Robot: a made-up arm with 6 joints. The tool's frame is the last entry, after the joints.
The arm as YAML. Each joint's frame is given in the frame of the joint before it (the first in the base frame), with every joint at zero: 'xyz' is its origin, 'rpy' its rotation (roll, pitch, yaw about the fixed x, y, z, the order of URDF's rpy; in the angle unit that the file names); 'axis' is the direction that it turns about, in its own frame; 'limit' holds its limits. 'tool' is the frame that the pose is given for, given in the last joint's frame.
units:
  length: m
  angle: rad
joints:
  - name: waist
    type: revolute
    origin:
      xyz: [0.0, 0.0, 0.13]
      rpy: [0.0, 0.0, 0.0]
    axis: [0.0, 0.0, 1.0]
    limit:
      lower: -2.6
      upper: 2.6
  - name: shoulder
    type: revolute
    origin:
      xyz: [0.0, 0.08, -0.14]
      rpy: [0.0, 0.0, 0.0]
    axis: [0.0, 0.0, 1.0]
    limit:
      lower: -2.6
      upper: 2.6
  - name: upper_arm
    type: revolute
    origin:
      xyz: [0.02, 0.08, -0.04]
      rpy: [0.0, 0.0, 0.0]
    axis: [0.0, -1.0, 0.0]
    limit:
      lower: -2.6
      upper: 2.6
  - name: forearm
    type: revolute
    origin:
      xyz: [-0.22, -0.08, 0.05]
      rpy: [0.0, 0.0, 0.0]
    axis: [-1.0, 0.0, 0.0]
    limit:
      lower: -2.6
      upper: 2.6
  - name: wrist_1
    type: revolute
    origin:
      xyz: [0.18, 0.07, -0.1]
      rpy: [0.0, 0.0, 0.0]
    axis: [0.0, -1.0, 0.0]
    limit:
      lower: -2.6
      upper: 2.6
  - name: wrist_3
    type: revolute
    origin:
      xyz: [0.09, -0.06, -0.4]
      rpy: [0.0, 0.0, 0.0]
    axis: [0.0, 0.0, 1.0]
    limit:
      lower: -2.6
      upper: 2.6
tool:
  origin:
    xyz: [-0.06, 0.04, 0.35]
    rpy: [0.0, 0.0, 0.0]
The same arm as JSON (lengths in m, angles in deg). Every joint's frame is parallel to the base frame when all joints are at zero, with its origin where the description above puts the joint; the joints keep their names.
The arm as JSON. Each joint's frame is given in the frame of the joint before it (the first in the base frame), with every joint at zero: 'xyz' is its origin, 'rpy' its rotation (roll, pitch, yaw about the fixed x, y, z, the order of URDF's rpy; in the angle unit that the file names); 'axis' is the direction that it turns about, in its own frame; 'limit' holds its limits. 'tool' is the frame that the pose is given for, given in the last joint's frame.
{"units": {"length": "m", "angle": "deg"}, "joints": [
  {"name": "waist", "type": "revolute", "origin": {"xyz": [0.0, 0.0, 0.13], "rpy": [0.0, 0.0, 0.0]}, "axis": [0.0, 0.0, 1.0], "limit": {"lower": -148.97, "upper": 148.97}},
  {"name": "shoulder", "type": "revolute", "origin": {"xyz": [0.0, 0.08, -0.14], "rpy": [0.0, 0.0, 0.0]}, "axis": [0.0, 0.0, 1.0], "limit": {"lower": -148.97, "upper": 148.97}},
  {"name": "upper_arm", "type": "revolute", "origin": {"xyz": [0.02, 0.08, -0.04], "rpy": [0.0, 0.0, 0.0]}, "axis": [0.0, -1.0, 0.0], "limit": {"lower": -148.97, "upper": 148.97}},
  {"name": "forearm", "type": "revolute", "origin": {"xyz": [-0.22, -0.08, 0.05], "rpy": [0.0, 0.0, 0.0]}, "axis": [-1.0, 0.0, 0.0], "limit": {"lower": -148.97, "upper": 148.97}},
  {"name": "wrist_1", "type": "revolute", "origin": {"xyz": [0.18, 0.07, -0.1], "rpy": [0.0, 0.0, 0.0]}, "axis": [0.0, -1.0, 0.0], "limit": {"lower": -148.97, "upper": 148.97}},
  {"name": "wrist_3", "type": "revolute", "origin": {"xyz": [0.09, -0.06, -0.4], "rpy": [0.0, 0.0, 0.0]}, "axis": [0.0, 0.0, 1.0], "limit": {"lower": -148.97, "upper": 148.97}}
], "tool": {"origin": {"xyz": [-0.06, 0.04, 0.35], "rpy": [0.0, 0.0, 0.0]}}}

